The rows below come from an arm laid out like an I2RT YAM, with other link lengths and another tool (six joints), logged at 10 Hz.
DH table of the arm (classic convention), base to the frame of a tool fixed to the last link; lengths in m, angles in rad. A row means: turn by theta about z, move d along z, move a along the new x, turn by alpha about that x. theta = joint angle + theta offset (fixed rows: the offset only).
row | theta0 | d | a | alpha
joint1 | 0 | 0.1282 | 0.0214 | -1.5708
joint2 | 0 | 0 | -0.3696 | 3.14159
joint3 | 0.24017 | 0 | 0.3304 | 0
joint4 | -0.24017 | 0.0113 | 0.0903 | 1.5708
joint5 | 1.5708 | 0.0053 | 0 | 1.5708
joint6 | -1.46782 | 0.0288 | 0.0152 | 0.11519
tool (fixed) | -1.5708 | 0.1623 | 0 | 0
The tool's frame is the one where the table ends.
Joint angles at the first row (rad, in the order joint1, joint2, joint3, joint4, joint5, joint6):
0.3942 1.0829 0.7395 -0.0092 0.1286 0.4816
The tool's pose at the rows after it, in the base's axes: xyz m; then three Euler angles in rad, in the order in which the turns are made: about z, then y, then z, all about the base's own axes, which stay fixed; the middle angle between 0 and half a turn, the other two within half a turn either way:
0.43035, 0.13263, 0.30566, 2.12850, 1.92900, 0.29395
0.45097, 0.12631, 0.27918, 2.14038, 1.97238, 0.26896
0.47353, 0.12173, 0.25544, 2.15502, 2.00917, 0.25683
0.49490, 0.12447, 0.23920, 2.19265, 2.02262, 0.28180
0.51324, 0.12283, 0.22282, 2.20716, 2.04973, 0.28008
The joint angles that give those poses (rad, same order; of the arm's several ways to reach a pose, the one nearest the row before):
0.3851 1.1257 0.7103 -0.0092 0.1808 0.4954
0.3529 1.2098 0.7102 0.0306 0.1719 0.5077
0.3207 1.3019 0.7240 0.0719 0.1519 0.5154
0.2961 1.3863 0.7454 0.1211 0.1060 0.5292
0.2777 1.4600 0.7746 0.1380 0.0905 0.5353

